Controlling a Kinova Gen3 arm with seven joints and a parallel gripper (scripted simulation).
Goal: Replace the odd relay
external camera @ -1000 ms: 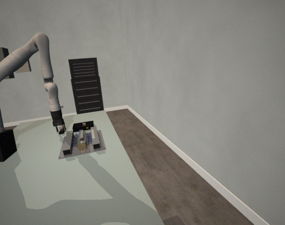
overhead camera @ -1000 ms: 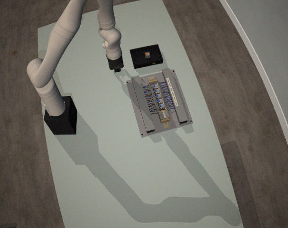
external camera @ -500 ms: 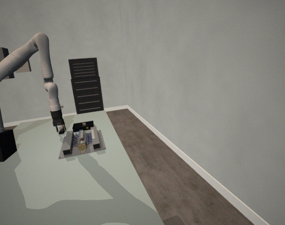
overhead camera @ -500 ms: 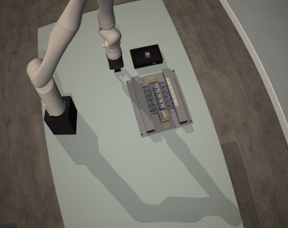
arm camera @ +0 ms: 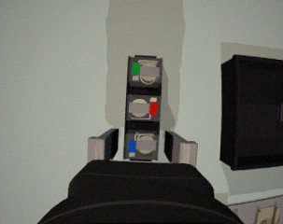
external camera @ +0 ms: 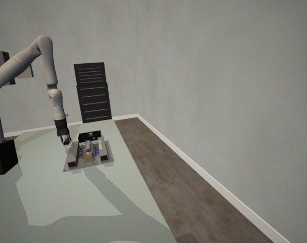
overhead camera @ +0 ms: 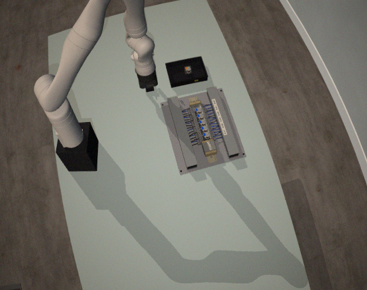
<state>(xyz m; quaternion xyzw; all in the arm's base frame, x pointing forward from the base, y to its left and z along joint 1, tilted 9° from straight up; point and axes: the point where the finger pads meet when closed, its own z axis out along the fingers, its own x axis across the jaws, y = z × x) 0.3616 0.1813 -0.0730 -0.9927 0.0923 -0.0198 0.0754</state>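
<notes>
Now: the spare holder 10 mm ahead of my hand, 30 mm to the left of it and 30 mm below it. Round my hand: black tray: 170 mm ahead, 20 mm below.
</notes>
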